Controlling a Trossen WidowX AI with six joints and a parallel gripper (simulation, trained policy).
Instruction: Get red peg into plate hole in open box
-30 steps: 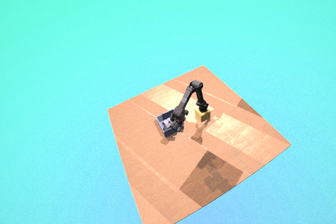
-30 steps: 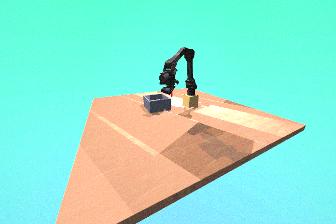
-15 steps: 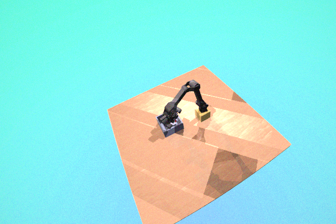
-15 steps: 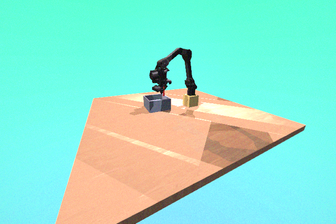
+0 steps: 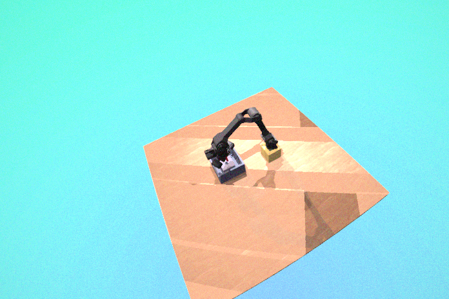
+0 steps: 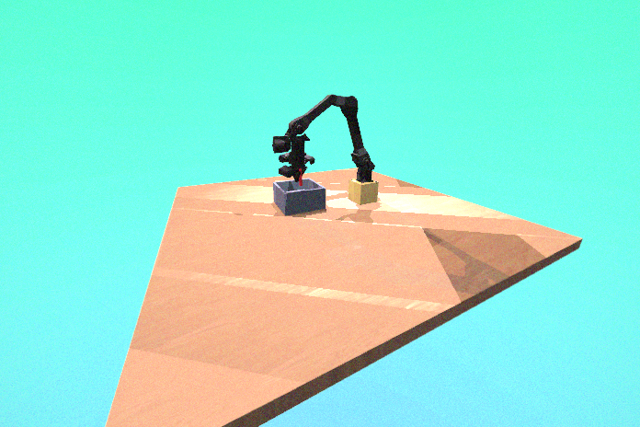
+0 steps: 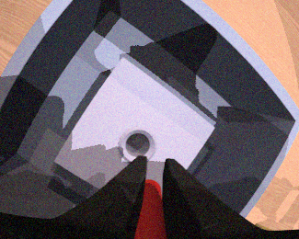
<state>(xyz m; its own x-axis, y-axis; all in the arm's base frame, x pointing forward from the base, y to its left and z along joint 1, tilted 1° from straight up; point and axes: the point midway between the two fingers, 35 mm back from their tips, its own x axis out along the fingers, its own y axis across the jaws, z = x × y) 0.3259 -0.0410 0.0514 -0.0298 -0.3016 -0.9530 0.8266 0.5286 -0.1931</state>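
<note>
Right now my gripper tip is 10 mm past the red peg, 20 mm to the right of it and 20 mm below it. From my gripper tip the other things lie so: plate (70 mm below); grey-blue box (90 mm below).
</note>
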